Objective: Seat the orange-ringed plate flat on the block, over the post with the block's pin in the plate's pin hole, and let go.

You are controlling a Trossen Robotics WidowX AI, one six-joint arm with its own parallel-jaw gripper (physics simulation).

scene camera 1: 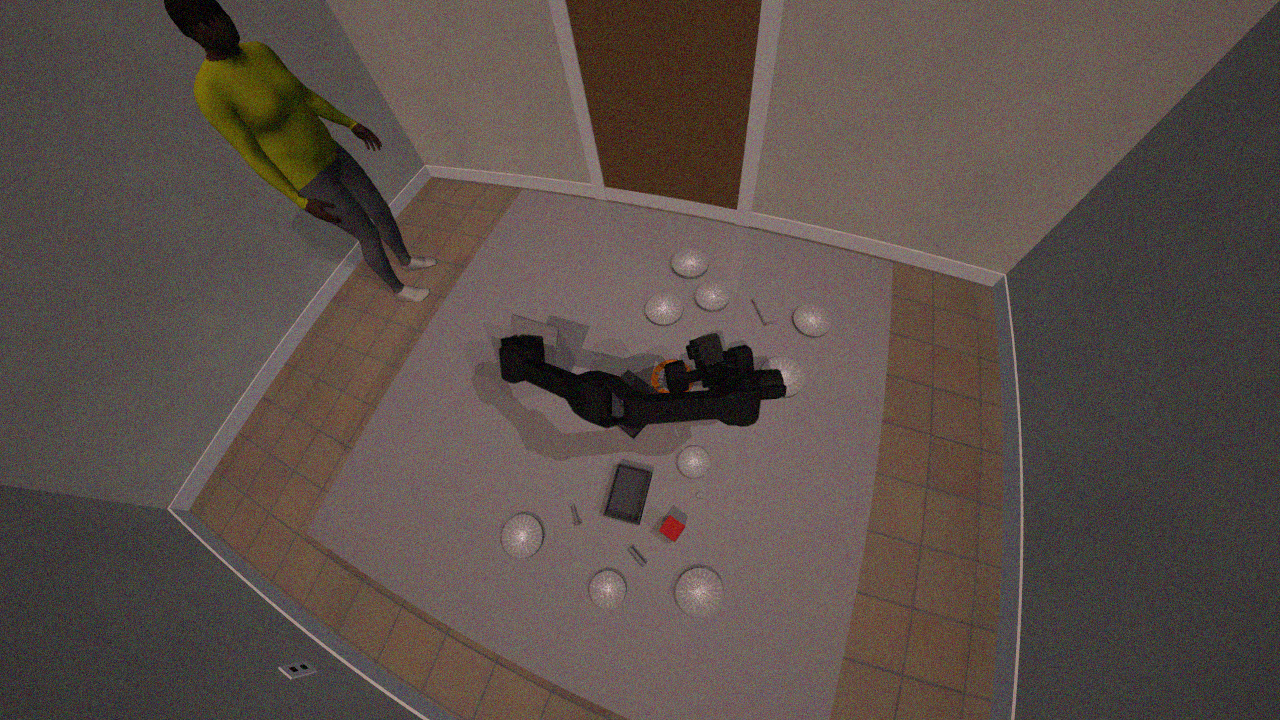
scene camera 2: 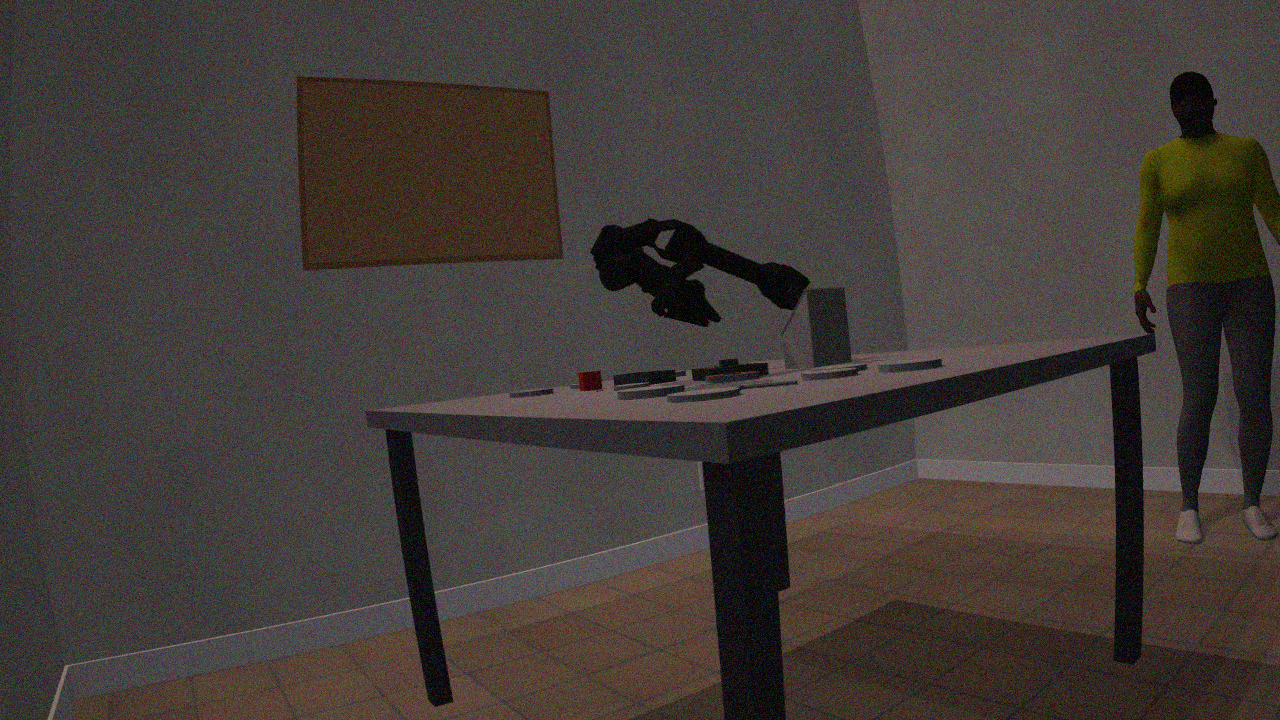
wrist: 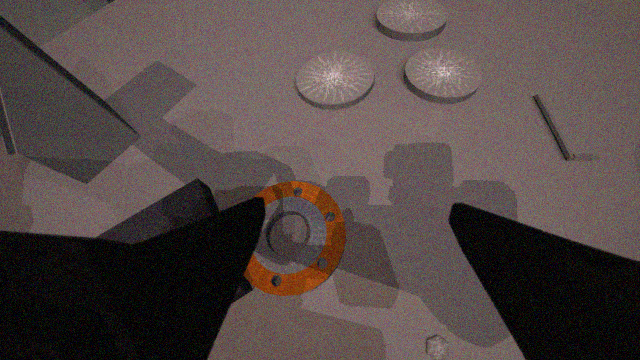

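Where they show: gripper, fingertip midpoint: (scene camera 2: 714,322) (wrist: 357,209); arm's base, link origin: (scene camera 1: 532,348) (scene camera 2: 810,311).
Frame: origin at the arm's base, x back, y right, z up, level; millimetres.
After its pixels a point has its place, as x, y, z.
The orange-ringed plate (scene camera 1: 659,376) {-299, -33, -113} (scene camera 2: 735,377) {-369, -71, -117} (wrist: 337,240) {-375, -49, -112} appears to lie flat on the table beside the block, with its centre hole facing up. My left finger hides its left edge in the wrist view, so I cannot tell whether it touches the block. The dark block (scene camera 1: 633,430) {-269, 121, -100} (scene camera 2: 757,368) {-239, -21, -109} (wrist: 165,215) {-218, 15, -100} sits left of the plate in the wrist view, largely behind the left finger. Its post shows small in scene camera 2; its pin is hidden. My gripper (scene camera 1: 677,376) (scene camera 2: 713,320) {-389, -50, -12} (wrist: 357,209) {-389, -50, -12} is wide open and empty, high above the table.
Several pale round discs (scene camera 1: 663,308) {-268, -238, -114} (scene camera 2: 703,394) {-711, -308, -116} (wrist: 334,79) {-273, -233, -115} lie around. A dark tray (scene camera 1: 629,494) {-291, 265, -122} (scene camera 2: 644,377) {-331, 220, -108} and a red cube (scene camera 1: 672,528) {-402, 320, -84} (scene camera 2: 588,380) {-418, 305, -102} stand on the table. A grey upright box (scene camera 2: 829,326) {-6, -51, -39} stands near the arm's base. A thin rod (scene camera 1: 760,311) {-529, -275, -118} (wrist: 551,127) {-527, -271, -121} lies beyond the discs.
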